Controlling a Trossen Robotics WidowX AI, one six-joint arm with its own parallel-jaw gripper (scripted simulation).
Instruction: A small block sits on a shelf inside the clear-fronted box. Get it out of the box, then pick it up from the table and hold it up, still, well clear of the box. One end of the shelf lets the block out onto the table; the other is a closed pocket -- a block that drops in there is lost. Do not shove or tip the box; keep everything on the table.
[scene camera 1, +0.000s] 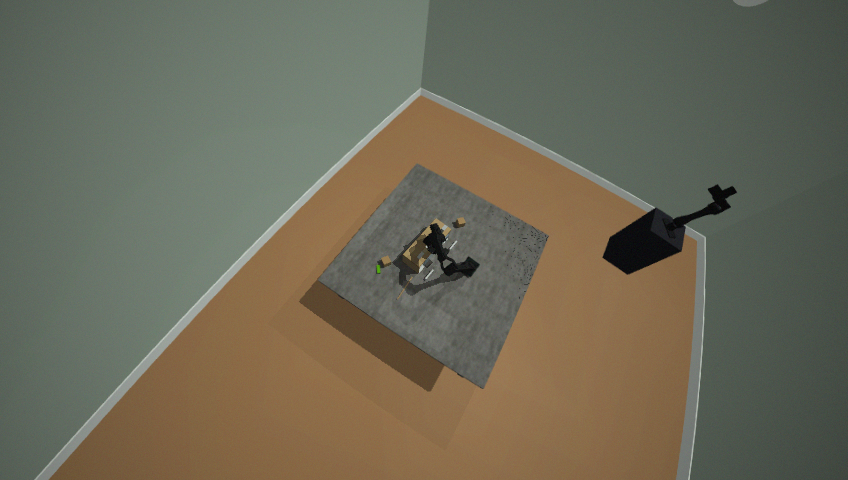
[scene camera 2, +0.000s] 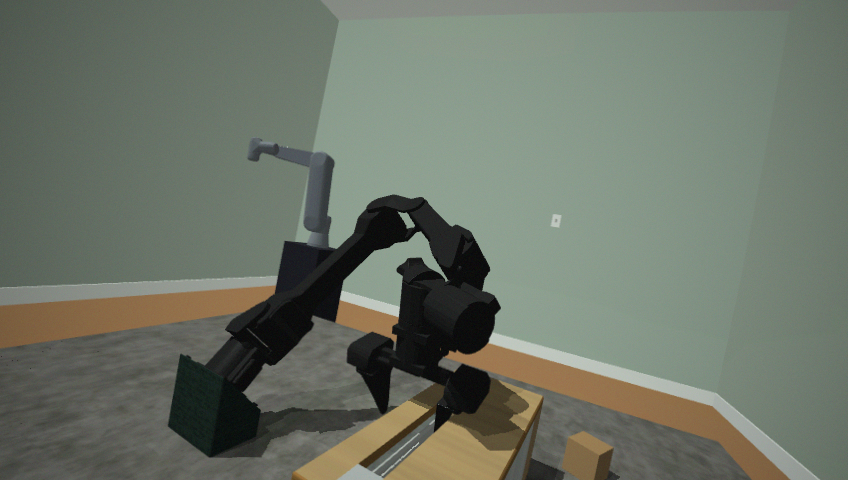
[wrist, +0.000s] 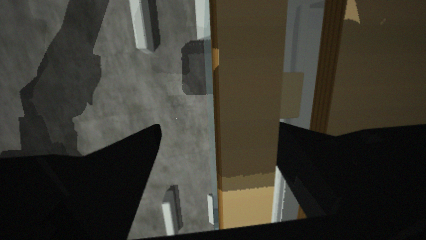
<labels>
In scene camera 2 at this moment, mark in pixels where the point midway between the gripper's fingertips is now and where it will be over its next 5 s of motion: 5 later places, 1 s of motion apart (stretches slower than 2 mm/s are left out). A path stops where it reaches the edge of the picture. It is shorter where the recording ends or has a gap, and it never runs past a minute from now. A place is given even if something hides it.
My gripper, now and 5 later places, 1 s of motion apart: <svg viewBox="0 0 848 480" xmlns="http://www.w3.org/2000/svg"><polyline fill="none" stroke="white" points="409,424 429,410 408,389 436,369 427,415 421,430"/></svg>
</labels>
